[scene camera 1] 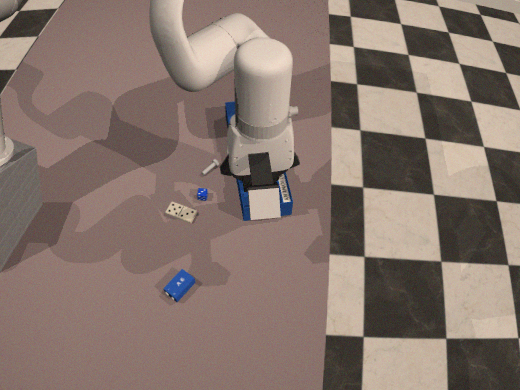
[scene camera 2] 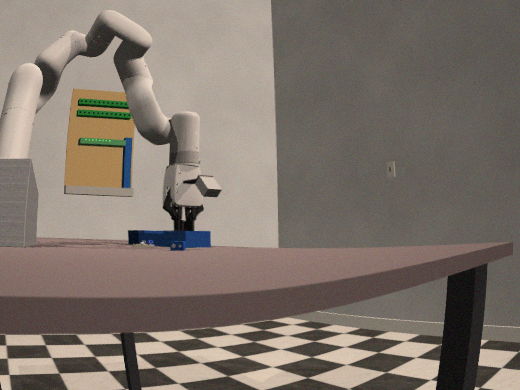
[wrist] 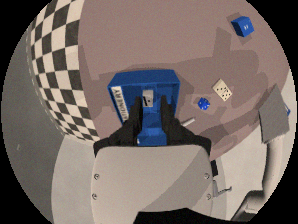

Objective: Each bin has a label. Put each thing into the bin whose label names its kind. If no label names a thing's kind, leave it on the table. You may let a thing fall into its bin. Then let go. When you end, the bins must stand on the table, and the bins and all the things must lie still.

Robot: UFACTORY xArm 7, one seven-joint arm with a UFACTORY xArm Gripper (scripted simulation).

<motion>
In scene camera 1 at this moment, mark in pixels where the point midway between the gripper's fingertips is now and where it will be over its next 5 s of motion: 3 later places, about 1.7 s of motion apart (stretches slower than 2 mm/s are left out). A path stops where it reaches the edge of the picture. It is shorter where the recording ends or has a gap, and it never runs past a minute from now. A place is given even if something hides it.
My gripper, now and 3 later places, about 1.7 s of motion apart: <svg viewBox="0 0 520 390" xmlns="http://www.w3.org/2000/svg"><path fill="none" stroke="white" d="M259 190L207 143L210 168L232 142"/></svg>
</motion>
